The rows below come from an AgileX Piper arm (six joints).
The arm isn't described. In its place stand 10 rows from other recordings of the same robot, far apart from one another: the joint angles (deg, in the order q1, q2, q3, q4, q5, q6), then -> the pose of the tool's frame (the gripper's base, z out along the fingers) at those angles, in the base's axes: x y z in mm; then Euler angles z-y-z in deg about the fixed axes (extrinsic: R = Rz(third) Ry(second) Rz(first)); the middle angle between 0 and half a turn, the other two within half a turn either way.
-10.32 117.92 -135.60 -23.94 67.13 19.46 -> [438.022 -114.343 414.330 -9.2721 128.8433 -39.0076]
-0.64 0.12 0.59 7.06 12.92 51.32 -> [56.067 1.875 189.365 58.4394 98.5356 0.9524]
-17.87 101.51 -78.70 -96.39 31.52 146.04 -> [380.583 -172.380 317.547 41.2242 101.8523 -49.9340]
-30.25 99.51 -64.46 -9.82 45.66 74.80 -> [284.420 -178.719 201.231 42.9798 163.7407 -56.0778]
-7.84 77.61 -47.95 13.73 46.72 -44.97 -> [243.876 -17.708 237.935 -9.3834 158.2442 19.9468]
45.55 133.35 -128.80 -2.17 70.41 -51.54 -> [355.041 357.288 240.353 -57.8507 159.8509 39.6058]
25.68 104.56 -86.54 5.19 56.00 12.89 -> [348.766 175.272 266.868 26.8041 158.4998 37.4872]
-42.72 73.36 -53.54 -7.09 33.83 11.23 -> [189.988 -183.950 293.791 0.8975 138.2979 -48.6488]
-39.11 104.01 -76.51 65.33 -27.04 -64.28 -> [307.917 -298.776 296.921 -5.9282 99.5321 -63.8753]
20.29 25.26 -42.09 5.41 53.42 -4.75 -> [56.770 28.334 344.696 1.1336 121.3705 25.3773]
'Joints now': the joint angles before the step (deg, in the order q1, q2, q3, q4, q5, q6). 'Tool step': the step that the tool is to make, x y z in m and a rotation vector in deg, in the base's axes. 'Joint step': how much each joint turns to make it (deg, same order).
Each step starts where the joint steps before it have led.
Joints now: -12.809 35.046 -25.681 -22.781 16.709 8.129
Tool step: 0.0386 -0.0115 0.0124 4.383 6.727 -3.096
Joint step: 0.021 12.266 -8.582 -0.046 4.632 3.330
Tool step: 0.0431 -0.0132 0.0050 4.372 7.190 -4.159
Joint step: -0.020 12.338 -9.325 0.154 5.990 3.473
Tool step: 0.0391 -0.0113 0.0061 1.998 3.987 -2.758
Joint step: -0.016 9.728 -9.035 0.021 4.312 1.796
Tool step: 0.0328 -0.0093 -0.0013 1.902 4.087 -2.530
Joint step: 0.006 8.124 -7.617 0.524 4.477 1.122
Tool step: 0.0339 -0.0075 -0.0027 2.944 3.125 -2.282
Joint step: 0.005 7.977 -8.288 2.324 4.382 0.364
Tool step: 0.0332 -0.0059 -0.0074 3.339 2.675 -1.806
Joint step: 0.003 7.756 -8.085 2.968 3.876 0.013
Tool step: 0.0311 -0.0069 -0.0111 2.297 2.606 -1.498
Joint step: -0.118 7.512 -7.872 1.853 3.561 0.068
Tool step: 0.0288 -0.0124 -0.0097 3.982 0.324 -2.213
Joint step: -1.376 7.084 -8.355 4.265 2.486 -0.583
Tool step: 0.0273 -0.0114 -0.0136 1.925 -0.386 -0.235
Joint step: -0.965 6.728 -7.435 2.764 0.643 -1.507
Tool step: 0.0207 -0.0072 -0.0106 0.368 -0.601 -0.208
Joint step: -0.274 5.148 -6.005 0.653 0.353 -0.247
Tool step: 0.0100 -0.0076 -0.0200 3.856 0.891 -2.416
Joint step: -0.988 3.925 -2.630 3.014 0.712 1.015
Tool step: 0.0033 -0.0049 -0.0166 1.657 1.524 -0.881
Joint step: -0.609 2.218 -0.470 1.141 0.194 0.056
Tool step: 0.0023 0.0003 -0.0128 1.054 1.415 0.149
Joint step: 0.002 1.490 -0.011 0.759 0.171 -0.349
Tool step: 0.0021 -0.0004 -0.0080 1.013 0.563 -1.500
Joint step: 0.006 1.126 -0.342 0.150 0.104 1.609
